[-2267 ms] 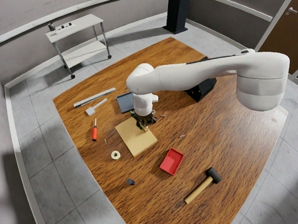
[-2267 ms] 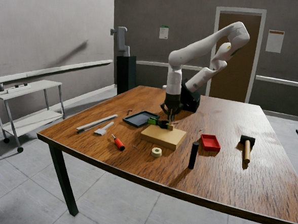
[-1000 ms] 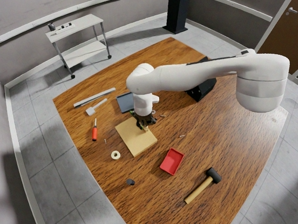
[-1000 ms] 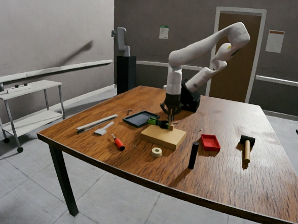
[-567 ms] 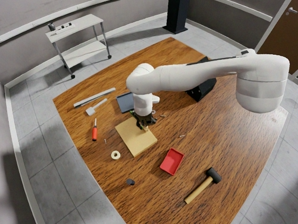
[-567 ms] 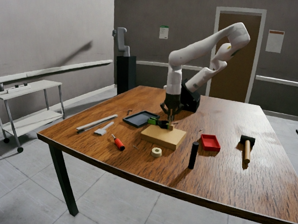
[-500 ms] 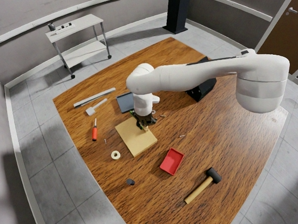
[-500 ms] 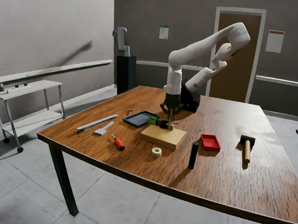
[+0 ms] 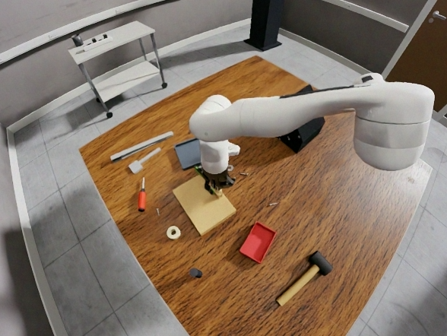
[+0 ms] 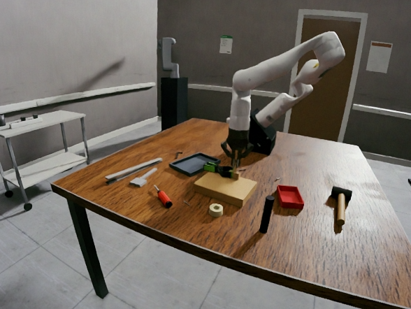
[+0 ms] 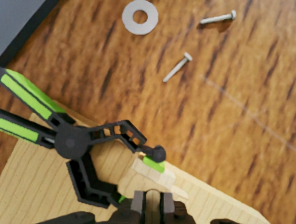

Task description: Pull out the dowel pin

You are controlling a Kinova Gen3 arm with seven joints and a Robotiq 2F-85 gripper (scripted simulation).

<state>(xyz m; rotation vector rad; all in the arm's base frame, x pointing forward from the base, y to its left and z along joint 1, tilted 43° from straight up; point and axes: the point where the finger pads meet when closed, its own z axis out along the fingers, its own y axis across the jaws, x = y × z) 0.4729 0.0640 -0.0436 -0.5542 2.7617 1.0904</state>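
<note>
Now: hand 20 mm above the pale dowel pin. From my hand the other things lie so: wooden block (50 mm below); bench board (50 mm ahead, 10 mm to the right, 70 mm below); red bin (230 mm to the left, 90 mm below).
</note>
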